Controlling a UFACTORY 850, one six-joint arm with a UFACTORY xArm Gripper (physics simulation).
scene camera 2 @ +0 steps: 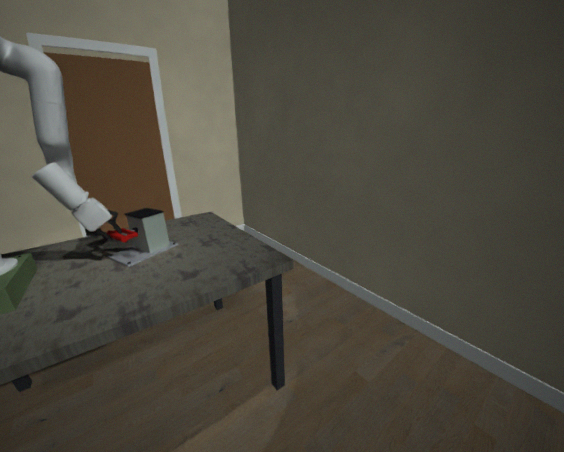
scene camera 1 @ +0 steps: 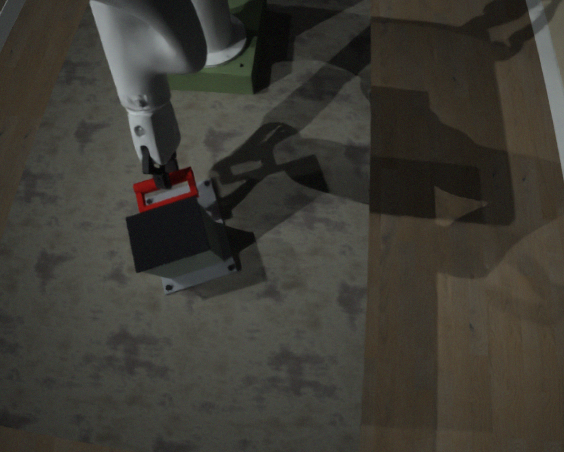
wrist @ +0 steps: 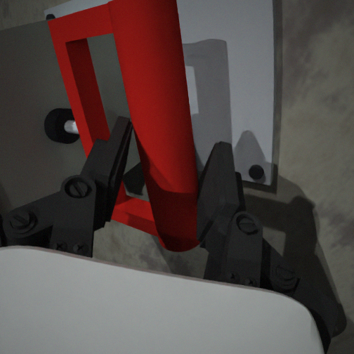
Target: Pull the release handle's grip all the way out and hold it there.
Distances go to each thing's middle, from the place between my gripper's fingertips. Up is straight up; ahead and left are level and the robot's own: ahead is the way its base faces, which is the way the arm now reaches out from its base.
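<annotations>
There's a base plate (scene camera 1: pixel 207 199), and my gripper is 100 mm above it, 30 mm to the right of it and 90 mm short of it.
</annotations>
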